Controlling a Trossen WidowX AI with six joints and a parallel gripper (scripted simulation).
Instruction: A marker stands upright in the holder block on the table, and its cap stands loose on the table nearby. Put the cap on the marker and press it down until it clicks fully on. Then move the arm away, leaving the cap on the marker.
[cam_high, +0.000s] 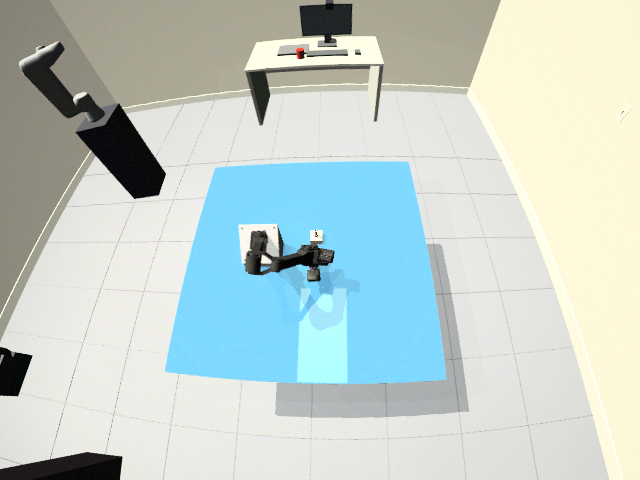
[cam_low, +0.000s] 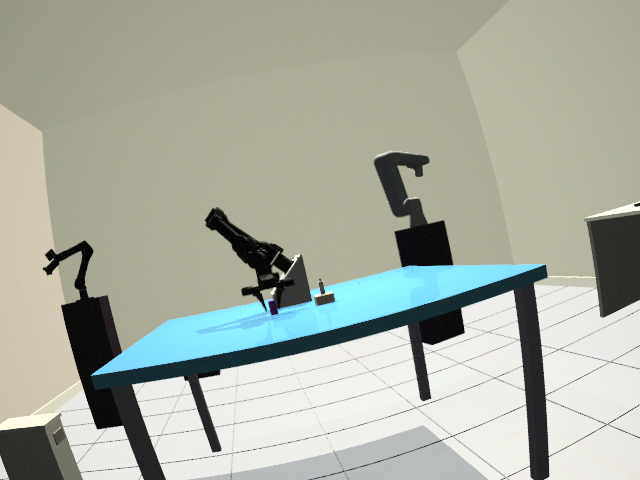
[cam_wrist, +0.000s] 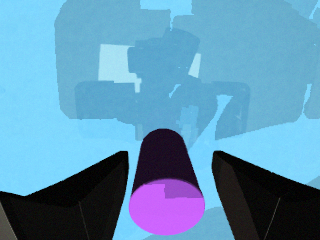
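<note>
Right now my gripper tip is 19 cm to the right of the holder block and 2 cm short of it. The rest, counted from my gripper tip: marker cap: 1 cm above.
</note>
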